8 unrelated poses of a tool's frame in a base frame.
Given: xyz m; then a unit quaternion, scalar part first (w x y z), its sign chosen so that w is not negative.
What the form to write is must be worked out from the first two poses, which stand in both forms.
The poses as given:
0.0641, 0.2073, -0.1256, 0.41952, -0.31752, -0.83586, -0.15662
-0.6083, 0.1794, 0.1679, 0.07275, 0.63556, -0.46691, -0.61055
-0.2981, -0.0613, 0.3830, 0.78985, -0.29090, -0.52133, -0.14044
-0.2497, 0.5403, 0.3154, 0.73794, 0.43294, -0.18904, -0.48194
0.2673, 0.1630, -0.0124, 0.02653, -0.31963, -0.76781, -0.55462
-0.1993, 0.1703, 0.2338, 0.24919, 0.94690, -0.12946, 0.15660
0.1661, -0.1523, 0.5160, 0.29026, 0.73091, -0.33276, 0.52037
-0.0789, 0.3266, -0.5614, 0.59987, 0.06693, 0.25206, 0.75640
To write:
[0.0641, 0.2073, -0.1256], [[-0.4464, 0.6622, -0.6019], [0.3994, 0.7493, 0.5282], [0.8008, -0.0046, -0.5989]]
[-0.6083, 0.1794, 0.1679], [[-0.1815, -0.5047, -0.8440], [-0.6823, -0.5534, 0.4777], [-0.7081, 0.6626, -0.2439]]
[-0.2981, -0.0613, 0.3830], [[0.4170, 0.5252, -0.7418], [0.0815, 0.7913, 0.6060], [0.9053, -0.3131, 0.2872]]
[-0.2497, 0.5403, 0.3154], [[0.4640, 0.5476, -0.6963], [-0.8750, 0.1606, -0.4568], [-0.1383, 0.8212, 0.5537]]
[0.2673, 0.1630, -0.0124], [[-0.7943, 0.5203, 0.3138], [0.4614, 0.1805, 0.8686], [0.3953, 0.8347, -0.3834]]
[-0.1993, 0.1703, 0.2338], [[0.9174, -0.3232, 0.2320], [-0.1671, -0.8423, -0.5125], [0.3611, 0.4314, -0.8268]]
[0.1661, -0.1523, 0.5160], [[0.2370, -0.7885, 0.5675], [-0.1844, -0.6100, -0.7706], [0.9539, 0.0780, -0.2899]]
[-0.0789, 0.3266, -0.5614], [[-0.2714, -0.8737, 0.4037], [0.9412, -0.1532, 0.3010], [-0.2012, 0.4616, 0.8640]]

